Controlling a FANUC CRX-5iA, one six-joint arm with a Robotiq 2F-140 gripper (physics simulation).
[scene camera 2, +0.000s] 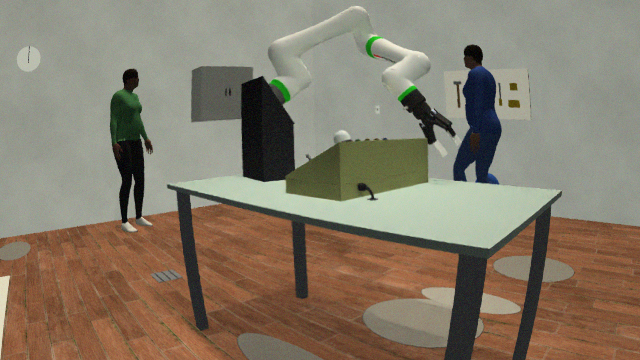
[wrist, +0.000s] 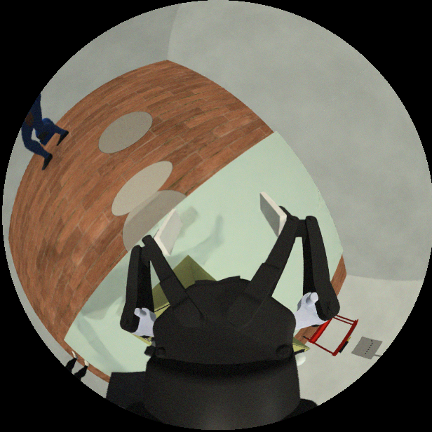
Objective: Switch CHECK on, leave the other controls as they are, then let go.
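Seen in the pictures: gripper, fingertip midpoint: (scene camera 2: 452, 150); arm's base, origin of the base link: (scene camera 2: 266, 101).
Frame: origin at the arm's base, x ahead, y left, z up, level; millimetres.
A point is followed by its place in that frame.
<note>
The olive control console (scene camera 2: 385, 165) {x 663, y 119, z -261 mm} (wrist: 189, 270) stands on the pale green table (scene camera 2: 450, 215) {x 1064, y -5, z -349 mm} (wrist: 300, 180). A white ball (scene camera 2: 342, 136) {x 669, y -56, z -161 mm} and a row of small controls show along its top in the scene view, and a small lever (scene camera 2: 308, 157) {x 488, y -71, z -232 mm} sticks up from its sloped face. No label can be read, so which control is CHECK, and how it is set, cannot be told. My gripper (scene camera 2: 449, 145) {x 691, y 455, z -220 mm} (wrist: 218, 208) is open and empty. It hangs above the table past the console's right end, tilted downward and apart from the console. In the wrist view the gripper body hides most of the console.
A black pedestal (scene camera 2: 265, 140) {x 126, y -65, z -177 mm} carries the arm behind the console. A black cable (scene camera 2: 369, 190) {x 730, y -5, z -323 mm} comes out of the console's side. A person in blue (scene camera 2: 482, 100) (wrist: 32, 130) is beyond the table, and a person in green (scene camera 2: 127, 115) stands at the left.
</note>
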